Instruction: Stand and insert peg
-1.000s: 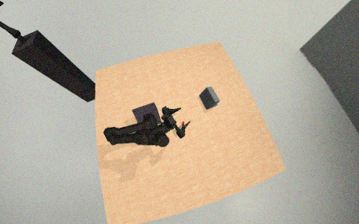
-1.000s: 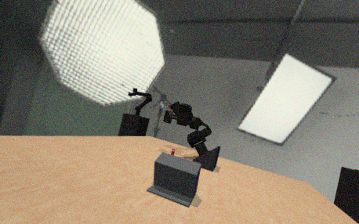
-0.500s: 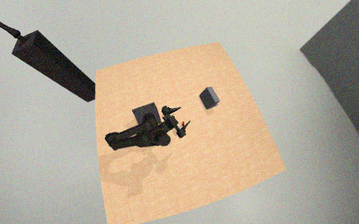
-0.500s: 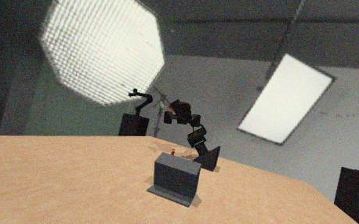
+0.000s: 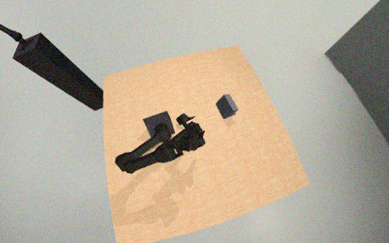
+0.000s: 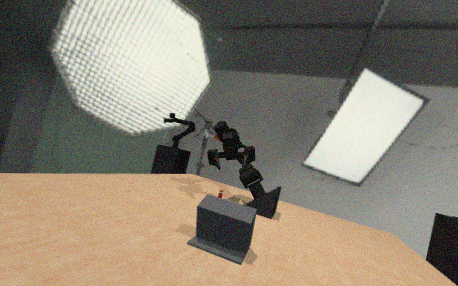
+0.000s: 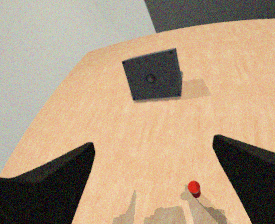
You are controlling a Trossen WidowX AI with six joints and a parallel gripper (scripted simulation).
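My gripper tip is 12 cm above the red peg, 2 cm to the left of it and 1 cm past it. The rest, counted from my gripper tip: sloped panel (24 cm ahead, 12 cm below, 9 cm to the left).
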